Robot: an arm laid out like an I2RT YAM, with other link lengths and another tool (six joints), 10 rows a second.
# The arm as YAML. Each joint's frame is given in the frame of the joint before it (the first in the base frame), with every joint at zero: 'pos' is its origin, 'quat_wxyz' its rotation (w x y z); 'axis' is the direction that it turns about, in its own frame. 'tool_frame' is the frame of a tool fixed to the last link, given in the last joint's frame.
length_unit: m
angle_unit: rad
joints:
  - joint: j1
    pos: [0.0, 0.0, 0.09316]
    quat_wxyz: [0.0, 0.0, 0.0, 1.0]
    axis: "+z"
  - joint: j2
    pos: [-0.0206, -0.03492, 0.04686]
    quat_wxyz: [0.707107, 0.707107, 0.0, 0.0]
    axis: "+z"
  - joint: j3
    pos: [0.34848, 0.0, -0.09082]
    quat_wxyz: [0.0, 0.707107, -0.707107, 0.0]
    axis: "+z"
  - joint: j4
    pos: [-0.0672, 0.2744, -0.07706]
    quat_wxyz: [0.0, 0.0, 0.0, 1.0]
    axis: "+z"
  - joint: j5
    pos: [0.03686, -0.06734, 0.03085]
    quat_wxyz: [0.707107, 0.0, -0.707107, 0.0]
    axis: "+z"
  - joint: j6
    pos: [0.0, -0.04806, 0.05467]
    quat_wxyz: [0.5, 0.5, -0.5, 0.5]
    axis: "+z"
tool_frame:
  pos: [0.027, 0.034, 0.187]
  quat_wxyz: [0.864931, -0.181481, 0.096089, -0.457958]
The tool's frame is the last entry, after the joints.
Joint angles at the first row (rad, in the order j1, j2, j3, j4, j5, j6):
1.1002 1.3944 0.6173 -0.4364 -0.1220 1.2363
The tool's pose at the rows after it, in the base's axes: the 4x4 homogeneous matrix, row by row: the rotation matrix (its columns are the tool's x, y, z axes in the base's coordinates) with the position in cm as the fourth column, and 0 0 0 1 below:
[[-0.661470, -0.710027, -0.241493, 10.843], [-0.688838, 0.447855, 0.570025, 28.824], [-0.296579, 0.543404, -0.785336, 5.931], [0, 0, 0, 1]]
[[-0.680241, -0.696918, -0.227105, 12.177], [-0.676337, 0.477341, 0.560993, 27.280], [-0.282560, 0.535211, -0.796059, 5.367], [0, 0, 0, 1]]
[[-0.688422, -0.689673, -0.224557, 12.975], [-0.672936, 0.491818, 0.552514, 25.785], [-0.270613, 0.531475, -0.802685, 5.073], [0, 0, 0, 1]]
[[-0.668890, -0.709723, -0.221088, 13.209], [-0.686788, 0.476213, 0.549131, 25.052], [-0.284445, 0.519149, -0.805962, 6.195], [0, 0, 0, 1]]
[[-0.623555, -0.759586, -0.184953, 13.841], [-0.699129, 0.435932, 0.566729, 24.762], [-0.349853, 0.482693, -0.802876, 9.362], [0, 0, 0, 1]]
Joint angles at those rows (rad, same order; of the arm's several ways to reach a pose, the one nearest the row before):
1.0264 1.3959 0.6150 -0.4554 -0.1224 1.1862
0.9531 1.3975 0.6024 -0.4640 -0.1279 1.1388
0.8865 1.3908 0.5916 -0.4806 -0.1398 1.0832
0.8592 1.3507 0.6083 -0.5313 -0.1411 1.0325
0.8435 1.2597 0.6581 -0.6117 -0.1273 0.9748

